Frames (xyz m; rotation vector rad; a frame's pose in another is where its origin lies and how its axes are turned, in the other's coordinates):
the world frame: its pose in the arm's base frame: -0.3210 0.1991 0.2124 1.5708 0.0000 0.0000
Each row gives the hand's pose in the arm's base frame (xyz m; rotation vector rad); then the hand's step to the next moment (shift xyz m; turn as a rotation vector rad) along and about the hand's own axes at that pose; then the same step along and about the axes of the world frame.
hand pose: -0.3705 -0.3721 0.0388 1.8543 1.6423 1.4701
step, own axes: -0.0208 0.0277 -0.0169 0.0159 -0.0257 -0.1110
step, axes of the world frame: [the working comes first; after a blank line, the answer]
step, axes of the arm's base frame: 0.0061 -0.0337 0.0178 -0.1056 -0.0231 0.0393

0.0061 0.0178 0.0337 -0.1056 0.0393 0.0231
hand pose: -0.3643 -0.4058 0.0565 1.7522 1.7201 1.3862
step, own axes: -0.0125 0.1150 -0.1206 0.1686 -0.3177 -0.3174
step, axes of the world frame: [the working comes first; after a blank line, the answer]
step, axes of the arm's base frame: -0.0256 -0.0836 0.1424 -0.4686 0.0987 -0.0287

-0.0256 0.1424 0.0836 -0.4686 -0.0287 -0.0987
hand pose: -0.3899 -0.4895 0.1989 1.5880 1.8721 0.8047
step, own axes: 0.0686 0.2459 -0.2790 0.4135 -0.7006 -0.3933
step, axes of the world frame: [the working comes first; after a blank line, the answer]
step, axes of the arm's base frame: -0.0542 0.0723 0.3672 -0.8133 0.2869 -0.2697

-0.0542 0.3672 -0.0723 -0.8133 -0.2697 -0.2869
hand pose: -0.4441 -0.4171 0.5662 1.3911 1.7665 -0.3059
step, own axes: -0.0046 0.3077 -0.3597 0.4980 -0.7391 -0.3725
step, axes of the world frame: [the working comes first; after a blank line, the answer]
step, axes of the arm's base frame: 0.1075 0.3363 0.3153 -0.8401 0.3175 -0.3557

0.1075 0.3153 -0.3363 -0.8401 -0.3557 -0.3175
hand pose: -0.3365 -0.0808 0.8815 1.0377 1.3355 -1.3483
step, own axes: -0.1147 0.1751 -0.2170 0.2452 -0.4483 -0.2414
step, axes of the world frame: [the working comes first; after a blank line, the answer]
step, axes of the arm's base frame: 0.1842 0.2292 0.0666 -0.4989 0.2111 -0.1609

0.1842 0.0666 -0.2292 -0.4989 -0.1609 -0.2111
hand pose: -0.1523 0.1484 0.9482 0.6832 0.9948 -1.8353
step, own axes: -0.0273 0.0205 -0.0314 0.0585 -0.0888 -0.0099
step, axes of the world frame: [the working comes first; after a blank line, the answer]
step, axes of the arm's base frame: 0.0317 0.0338 -0.0022 -0.1048 0.0050 -0.0198

0.0317 -0.0022 -0.0338 -0.1048 -0.0198 -0.0050
